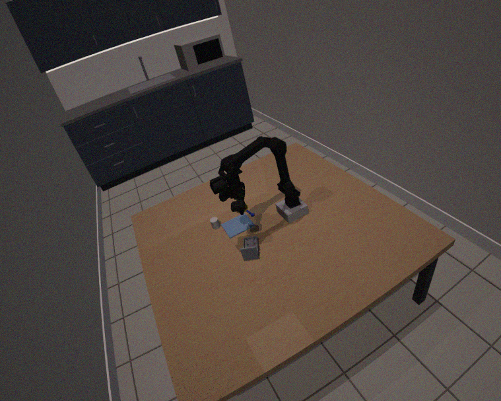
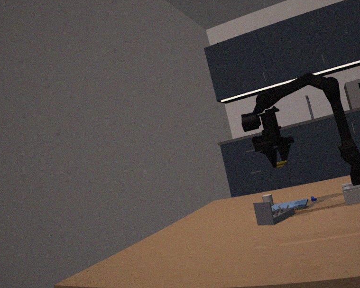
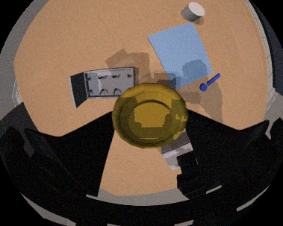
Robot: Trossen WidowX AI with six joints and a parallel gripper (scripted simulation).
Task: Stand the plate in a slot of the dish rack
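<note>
My gripper tip is 160 mm above the dish rack, 90 mm to the right of it and 30 mm short of it. From my gripper tip the other things lie so: blue mat: 180 mm below, 110 mm to the right, 30 mm ahead; then yellow plate: 10 mm above; then blue spoon: 170 mm to the right, 170 mm below, 70 mm behind.
</note>
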